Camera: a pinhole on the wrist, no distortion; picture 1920 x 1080 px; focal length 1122.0 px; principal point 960.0 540.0 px. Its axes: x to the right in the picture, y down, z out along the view. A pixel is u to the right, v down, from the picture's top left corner.
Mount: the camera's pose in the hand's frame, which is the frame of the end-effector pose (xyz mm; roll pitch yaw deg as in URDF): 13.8 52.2 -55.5 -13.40 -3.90 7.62
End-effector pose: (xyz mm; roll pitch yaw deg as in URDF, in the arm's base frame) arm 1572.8 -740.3 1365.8 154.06 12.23 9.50
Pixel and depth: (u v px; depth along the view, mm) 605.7 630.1 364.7
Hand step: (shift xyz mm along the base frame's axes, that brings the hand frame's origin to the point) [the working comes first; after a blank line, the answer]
In the camera's frame: -115.2 29.3 364.7

-131.4 -280.8 -157.8
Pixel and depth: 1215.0 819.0 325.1
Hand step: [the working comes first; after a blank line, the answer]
In the camera's frame: 73.9 80.8 325.1

67.0 -291.3 -135.7
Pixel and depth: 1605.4 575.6 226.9
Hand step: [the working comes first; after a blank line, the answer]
In the camera's frame: 130.5 7.2 226.9

126.3 -170.5 -122.5
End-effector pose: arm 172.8 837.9 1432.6 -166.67 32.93 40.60
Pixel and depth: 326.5 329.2 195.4
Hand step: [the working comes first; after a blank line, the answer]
In the camera's frame: -110.3 -36.7 195.4

-120.2 -120.1 -59.4
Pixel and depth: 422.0 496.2 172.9
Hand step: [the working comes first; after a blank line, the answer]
In the camera's frame: -82.9 -6.7 172.9

-74.1 -124.0 -56.8
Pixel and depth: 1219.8 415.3 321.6
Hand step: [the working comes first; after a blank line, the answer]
In the camera's frame: 74.5 -35.7 321.6

-57.3 -93.5 -272.4
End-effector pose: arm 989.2 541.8 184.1 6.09 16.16 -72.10
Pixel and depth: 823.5 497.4 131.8
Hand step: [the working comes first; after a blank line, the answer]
In the camera's frame: -16.0 -5.0 131.8

65.7 12.1 80.7
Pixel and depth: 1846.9 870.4 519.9
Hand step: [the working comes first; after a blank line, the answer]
In the camera's frame: 411.0 153.1 519.9

450.0 -350.6 361.2
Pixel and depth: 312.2 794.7 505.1
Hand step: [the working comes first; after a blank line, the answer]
In the camera's frame: -291.6 114.7 505.1

120.0 257.9 488.5
